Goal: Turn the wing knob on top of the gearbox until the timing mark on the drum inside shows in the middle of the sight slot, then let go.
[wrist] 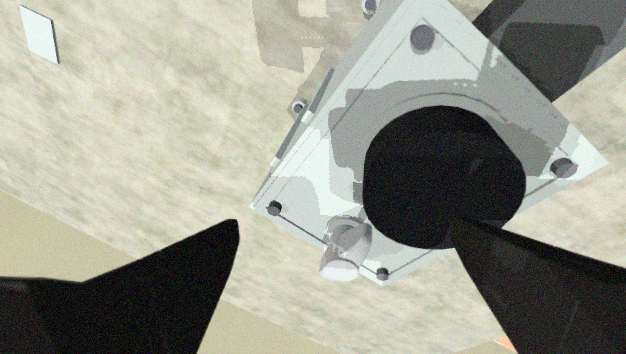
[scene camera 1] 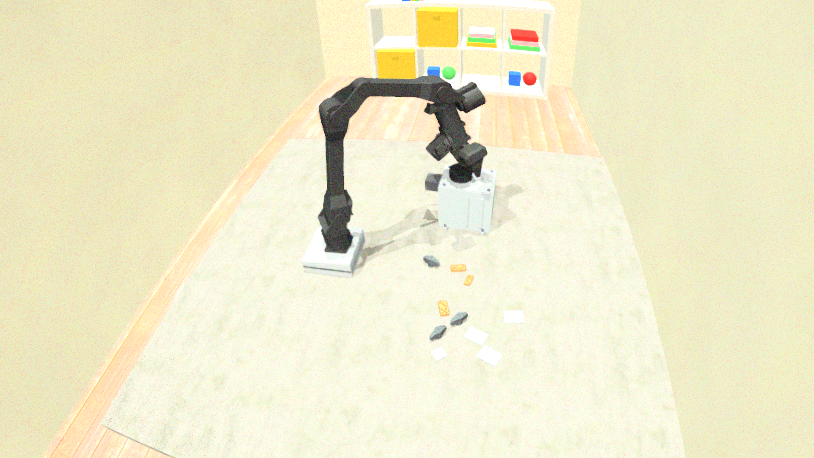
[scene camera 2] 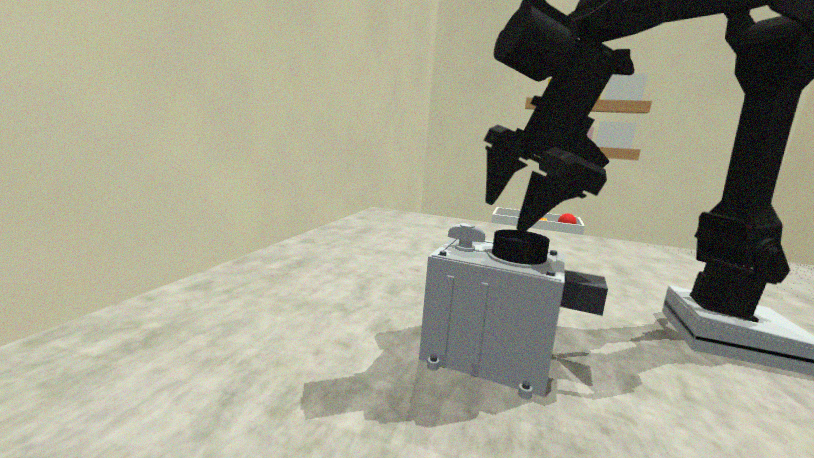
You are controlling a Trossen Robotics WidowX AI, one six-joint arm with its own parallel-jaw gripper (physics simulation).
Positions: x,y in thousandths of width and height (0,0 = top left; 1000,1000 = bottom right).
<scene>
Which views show my gripper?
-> The wrist view, scene camera 1 and scene camera 2: all of them.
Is my gripper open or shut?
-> Open.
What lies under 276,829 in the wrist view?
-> My gripper.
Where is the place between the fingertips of my gripper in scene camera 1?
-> At 578,372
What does my gripper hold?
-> Nothing.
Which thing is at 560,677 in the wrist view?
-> A small grey wing knob.
</scene>
